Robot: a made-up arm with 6 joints. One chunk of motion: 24 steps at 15 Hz.
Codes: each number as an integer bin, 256 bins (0 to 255) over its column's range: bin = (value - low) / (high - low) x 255, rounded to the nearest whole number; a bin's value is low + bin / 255 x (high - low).
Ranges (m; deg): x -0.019..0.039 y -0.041..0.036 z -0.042..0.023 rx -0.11..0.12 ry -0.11..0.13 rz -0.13..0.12
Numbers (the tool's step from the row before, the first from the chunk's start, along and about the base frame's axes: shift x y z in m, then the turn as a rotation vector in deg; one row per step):
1: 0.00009 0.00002 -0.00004 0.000 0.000 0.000
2: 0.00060 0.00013 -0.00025 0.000 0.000 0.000
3: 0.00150 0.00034 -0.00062 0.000 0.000 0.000
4: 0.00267 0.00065 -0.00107 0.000 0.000 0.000
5: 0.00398 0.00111 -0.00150 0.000 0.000 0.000
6: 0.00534 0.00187 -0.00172 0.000 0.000 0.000
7: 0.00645 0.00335 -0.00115 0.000 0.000 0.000
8: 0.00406 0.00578 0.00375 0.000 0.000 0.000
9: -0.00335 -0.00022 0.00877 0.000 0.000 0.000
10: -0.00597 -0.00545 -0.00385 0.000 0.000 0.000
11: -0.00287 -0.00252 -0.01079 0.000 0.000 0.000
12: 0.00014 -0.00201 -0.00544 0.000 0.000 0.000
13: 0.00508 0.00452 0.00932 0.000 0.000 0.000
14: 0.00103 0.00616 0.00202 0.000 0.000 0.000
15: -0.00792 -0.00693 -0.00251 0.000 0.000 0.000
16: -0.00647 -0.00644 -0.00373 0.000 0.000 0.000
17: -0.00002 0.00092 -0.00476 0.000 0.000 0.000
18: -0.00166 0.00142 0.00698 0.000 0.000 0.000
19: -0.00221 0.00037 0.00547 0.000 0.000 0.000
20: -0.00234 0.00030 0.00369 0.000 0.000 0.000
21: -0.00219 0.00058 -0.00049 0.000 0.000 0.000
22: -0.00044 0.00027 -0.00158 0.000 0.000 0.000
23: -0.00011 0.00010 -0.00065 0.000 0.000 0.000
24: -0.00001 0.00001 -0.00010 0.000 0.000 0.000
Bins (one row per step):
1: 84 136 165 122 117 133
2: 86 136 164 122 117 133
3: 90 137 162 122 117 133
4: 95 138 161 122 117 133
5: 101 139 159 122 117 133
6: 107 142 158 122 117 133
7: 112 147 160 122 117 133
8: 101 155 179 122 117 133
9: 69 135 199 122 117 133
10: 57 118 150 122 117 133
11: 71 127 122 122 117 133
12: 84 129 143 122 117 133
13: 106 151 201 122 117 133
14: 88 156 173 122 117 133
15: 49 113 155 122 117 133
16: 55 114 150 122 117 133
17: 83 139 146 122 117 133
18: 76 140 192 122 117 133
19: 74 137 186 122 117 133
20: 73 137 179 122 117 133
21: 74 138 163 122 117 133
22: 82 137 159 122 117 133
23: 83 136 162 122 117 133
24: 83 136 164 122 117 133

